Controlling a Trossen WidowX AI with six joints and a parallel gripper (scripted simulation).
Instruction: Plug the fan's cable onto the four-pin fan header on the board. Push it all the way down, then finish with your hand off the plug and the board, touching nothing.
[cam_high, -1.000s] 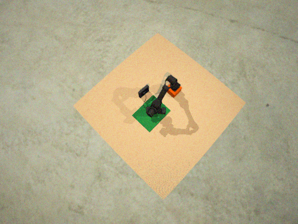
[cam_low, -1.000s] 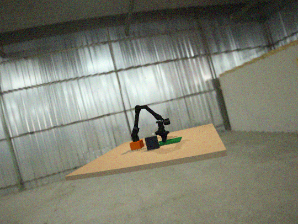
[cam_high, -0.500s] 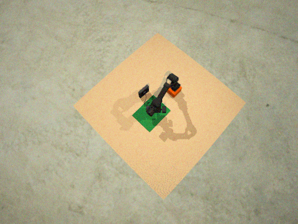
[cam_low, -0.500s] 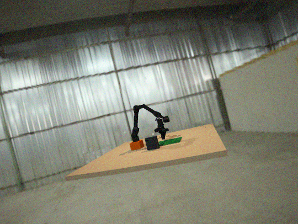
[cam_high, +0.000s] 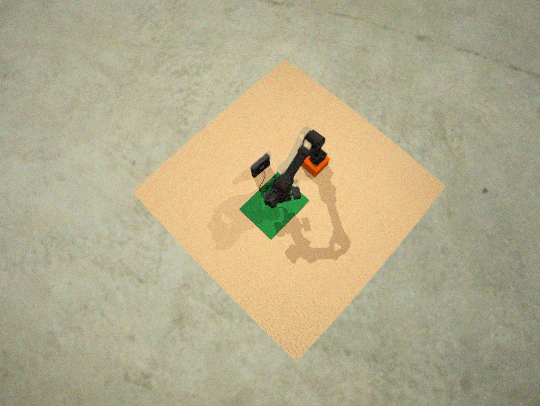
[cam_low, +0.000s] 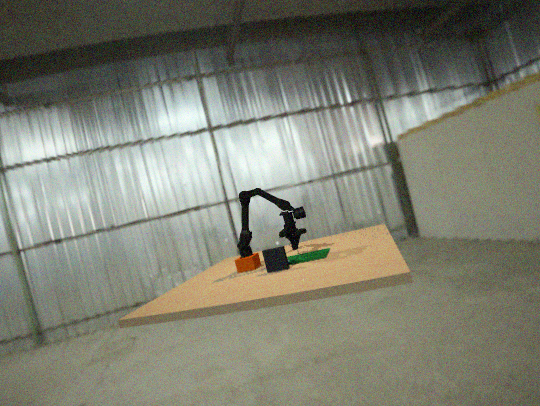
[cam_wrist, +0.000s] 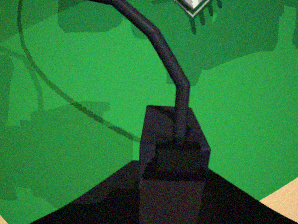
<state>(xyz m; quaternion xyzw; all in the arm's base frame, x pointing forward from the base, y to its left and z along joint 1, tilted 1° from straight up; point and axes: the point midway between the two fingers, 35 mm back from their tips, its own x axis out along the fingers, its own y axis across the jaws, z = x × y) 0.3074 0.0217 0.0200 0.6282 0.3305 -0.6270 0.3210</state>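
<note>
My gripper tip is now 6 cm past the white four-pin fan header, 6 cm to the left of it and 7 cm above it. Round my gripper tip: black fan 7 cm behind, 22 cm to the right, 1 cm below; then green board 3 cm ahead, 3 cm to the right, 8 cm below; then black plug 1 cm to the right, 1 cm above.
</note>
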